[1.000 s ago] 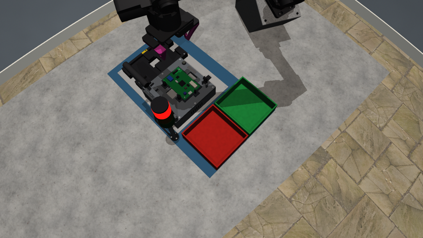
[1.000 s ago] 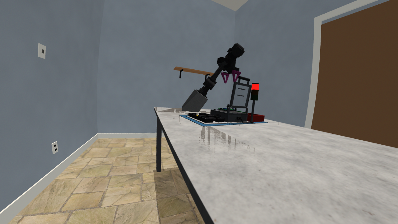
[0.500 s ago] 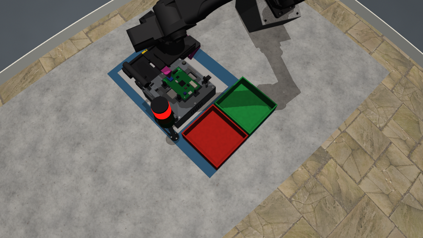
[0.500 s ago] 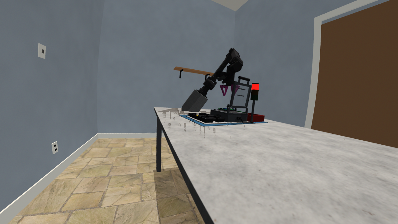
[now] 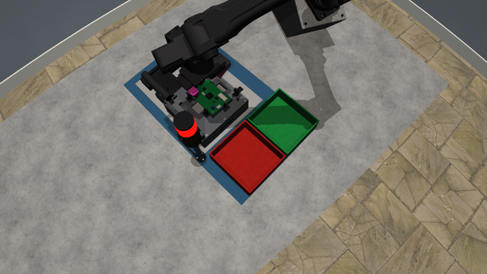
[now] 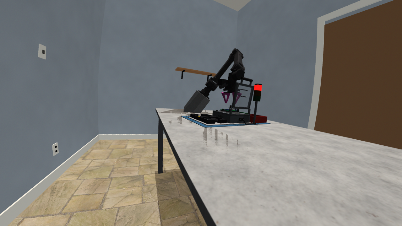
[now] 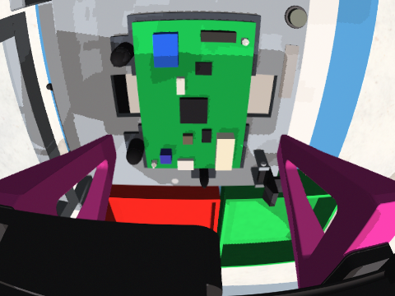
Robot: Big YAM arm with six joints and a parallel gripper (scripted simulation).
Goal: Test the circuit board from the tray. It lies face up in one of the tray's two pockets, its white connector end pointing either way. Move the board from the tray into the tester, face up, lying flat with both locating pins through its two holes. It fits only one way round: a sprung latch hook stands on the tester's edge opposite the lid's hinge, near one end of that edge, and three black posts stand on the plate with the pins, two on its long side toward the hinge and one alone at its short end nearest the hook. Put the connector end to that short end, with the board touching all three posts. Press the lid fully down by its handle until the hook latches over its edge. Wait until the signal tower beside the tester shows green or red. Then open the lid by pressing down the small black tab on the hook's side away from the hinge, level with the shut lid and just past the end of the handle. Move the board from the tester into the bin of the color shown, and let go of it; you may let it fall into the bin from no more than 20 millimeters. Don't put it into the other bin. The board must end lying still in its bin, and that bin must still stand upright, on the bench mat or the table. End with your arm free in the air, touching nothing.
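The green circuit board is 50 mm below my hand. Also, from my hand: clear lid (110 mm ahead, 20 mm to the left, 60 mm above); then tester plate (10 mm ahead, 10 mm to the left, 50 mm below); then latch hook (70 mm behind, 40 mm to the left, 40 mm below).
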